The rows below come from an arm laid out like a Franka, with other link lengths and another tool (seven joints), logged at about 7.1 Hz.
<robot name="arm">
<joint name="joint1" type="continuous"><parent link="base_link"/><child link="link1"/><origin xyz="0 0 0.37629"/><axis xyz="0 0 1"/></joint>
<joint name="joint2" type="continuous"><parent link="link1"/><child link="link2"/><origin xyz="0 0 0"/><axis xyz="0 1 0"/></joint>
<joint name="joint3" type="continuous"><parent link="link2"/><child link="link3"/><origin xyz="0 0 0.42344"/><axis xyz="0 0 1"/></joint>
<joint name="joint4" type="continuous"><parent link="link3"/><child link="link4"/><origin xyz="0.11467 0 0"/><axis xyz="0 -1 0"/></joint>
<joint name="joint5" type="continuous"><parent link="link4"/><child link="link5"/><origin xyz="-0.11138 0 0.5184"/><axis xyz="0 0 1"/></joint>
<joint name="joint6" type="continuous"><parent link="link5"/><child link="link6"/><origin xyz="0 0 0"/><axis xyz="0 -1 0"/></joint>
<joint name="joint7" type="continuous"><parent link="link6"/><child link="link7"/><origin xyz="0.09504 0 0"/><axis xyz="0 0 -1"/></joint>
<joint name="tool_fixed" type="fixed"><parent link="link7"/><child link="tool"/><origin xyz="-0.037 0.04 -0.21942" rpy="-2.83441 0 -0.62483"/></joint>
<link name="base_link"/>
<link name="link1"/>
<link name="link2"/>
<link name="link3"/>
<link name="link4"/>
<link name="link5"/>
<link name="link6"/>
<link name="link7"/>
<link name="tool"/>
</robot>
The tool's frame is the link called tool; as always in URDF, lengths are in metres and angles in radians. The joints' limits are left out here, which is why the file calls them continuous.
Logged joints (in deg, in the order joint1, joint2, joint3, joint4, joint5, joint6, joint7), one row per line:
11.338 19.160 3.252 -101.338 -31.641 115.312 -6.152
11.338 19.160 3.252 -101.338 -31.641 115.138 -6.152
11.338 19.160 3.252 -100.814 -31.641 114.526 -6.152
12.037 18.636 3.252 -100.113 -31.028 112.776 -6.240
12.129 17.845 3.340 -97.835 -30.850 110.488 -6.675
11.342 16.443 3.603 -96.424 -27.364 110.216 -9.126
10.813 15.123 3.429 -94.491 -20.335 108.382 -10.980
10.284 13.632 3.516 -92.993 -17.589 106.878 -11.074
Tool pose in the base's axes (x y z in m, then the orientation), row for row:
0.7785 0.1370 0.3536 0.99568 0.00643 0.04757 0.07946
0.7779 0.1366 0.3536 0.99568 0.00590 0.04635 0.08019
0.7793 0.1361 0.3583 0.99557 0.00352 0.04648 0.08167
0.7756 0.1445 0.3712 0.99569 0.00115 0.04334 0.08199
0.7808 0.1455 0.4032 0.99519 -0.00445 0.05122 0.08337
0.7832 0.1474 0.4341 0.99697 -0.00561 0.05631 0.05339
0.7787 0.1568 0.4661 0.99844 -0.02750 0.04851 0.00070
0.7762 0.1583 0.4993 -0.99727 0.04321 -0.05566 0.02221
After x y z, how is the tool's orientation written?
As a quaternion, x y z w.
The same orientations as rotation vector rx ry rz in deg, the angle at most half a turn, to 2 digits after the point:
170.69 1.10 8.15
170.61 1.01 7.94
170.44 0.60 7.96
170.43 0.20 7.42
170.21 -0.76 8.76
173.60 -0.98 9.81
179.64 -4.95 8.73
-177.01 7.67 -9.88

